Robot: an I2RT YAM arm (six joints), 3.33 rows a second.
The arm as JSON. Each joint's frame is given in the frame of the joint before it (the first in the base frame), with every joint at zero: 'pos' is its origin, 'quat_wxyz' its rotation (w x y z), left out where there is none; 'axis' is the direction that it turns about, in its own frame. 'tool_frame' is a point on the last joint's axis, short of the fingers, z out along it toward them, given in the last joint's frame.
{
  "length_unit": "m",
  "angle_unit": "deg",
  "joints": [
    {
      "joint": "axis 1",
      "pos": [
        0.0,
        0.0,
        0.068
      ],
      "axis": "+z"
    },
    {
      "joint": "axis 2",
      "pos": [
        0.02,
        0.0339,
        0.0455
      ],
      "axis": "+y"
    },
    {
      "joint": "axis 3",
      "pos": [
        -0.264,
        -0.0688,
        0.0
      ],
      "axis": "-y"
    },
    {
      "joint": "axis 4",
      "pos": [
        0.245,
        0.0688,
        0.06
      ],
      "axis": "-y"
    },
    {
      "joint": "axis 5",
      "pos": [
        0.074,
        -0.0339,
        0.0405
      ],
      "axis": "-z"
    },
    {
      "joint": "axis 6",
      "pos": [
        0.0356,
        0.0,
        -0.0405
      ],
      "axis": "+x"
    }
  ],
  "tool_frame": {
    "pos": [
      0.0,
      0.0,
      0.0
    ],
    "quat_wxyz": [
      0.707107,
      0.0,
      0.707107,
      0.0
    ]
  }
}
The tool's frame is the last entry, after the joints.
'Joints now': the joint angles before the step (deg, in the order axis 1, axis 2, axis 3, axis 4, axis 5, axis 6). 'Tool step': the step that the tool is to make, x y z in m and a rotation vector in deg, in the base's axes. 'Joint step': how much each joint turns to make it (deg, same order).
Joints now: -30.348 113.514 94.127 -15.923 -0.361 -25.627
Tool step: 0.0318 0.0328 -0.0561 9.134 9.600 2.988
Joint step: 5.265 7.855 2.960 -7.805 -0.722 4.195
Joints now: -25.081 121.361 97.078 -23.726 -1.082 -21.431
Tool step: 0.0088 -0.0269 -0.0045 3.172 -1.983 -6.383
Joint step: -2.377 4.676 6.251 -1.094 -0.062 5.469
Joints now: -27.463 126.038 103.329 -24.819 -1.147 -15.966
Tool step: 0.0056 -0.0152 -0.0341 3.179 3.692 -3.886
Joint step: -1.158 5.870 3.268 -2.118 0.939 2.775
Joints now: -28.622 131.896 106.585 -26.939 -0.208 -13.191
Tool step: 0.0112 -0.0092 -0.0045 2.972 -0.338 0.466
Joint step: -0.484 4.249 6.639 -3.504 -2.778 0.915
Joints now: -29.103 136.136 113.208 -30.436 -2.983 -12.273
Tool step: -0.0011 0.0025 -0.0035 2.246 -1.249 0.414
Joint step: 0.025 -0.428 -1.603 1.263 -2.293 1.226
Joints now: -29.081 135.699 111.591 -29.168 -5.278 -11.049
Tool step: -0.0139 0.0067 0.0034 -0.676 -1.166 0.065
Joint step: -0.108 -4.450 -7.294 4.177 -0.087 -0.152
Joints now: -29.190 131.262 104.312 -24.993 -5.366 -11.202
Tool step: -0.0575 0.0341 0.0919 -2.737 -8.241 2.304
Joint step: 0.004 -21.282 -14.081 1.259 -2.751 -0.609
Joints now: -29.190 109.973 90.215 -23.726 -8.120 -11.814
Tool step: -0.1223 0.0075 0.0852 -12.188 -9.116 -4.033
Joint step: -9.274 -26.947 -15.345 1.686 -1.121 -7.216
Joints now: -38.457 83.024 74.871 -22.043 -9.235 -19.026
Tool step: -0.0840 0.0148 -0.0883 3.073 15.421 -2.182
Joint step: -8.996 -12.194 -24.219 -3.165 -0.277 -10.791
